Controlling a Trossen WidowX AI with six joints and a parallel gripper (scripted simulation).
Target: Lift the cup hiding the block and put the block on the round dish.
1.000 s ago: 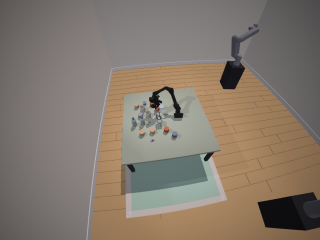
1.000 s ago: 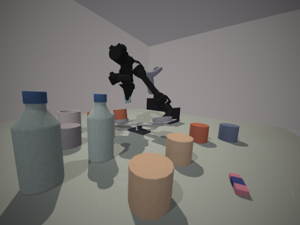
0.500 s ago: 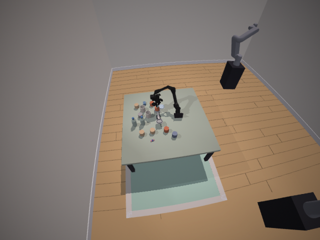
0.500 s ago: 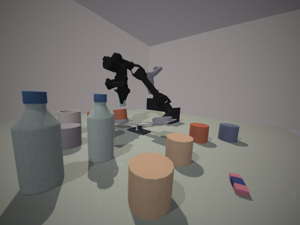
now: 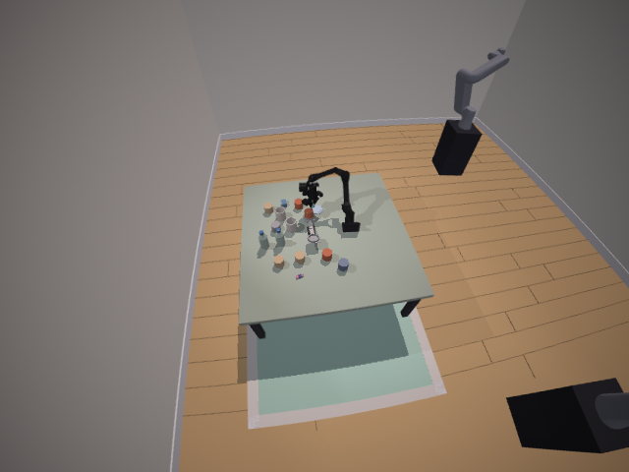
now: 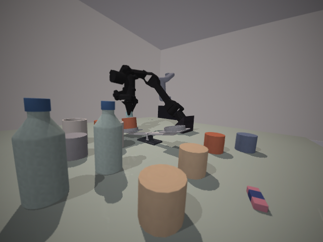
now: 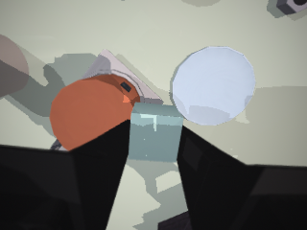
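Right now my gripper tip is 4 cm past the pale blue round dish, 5 cm to the left of it and 10 cm above it. From my gripper tip the other things lie so: balance: 1 cm ahead, 18 cm to the left, 7 cm below; then pale teal block: 1 cm above; then balance beam: 1 cm ahead, 18 cm to the left, 6 cm below.
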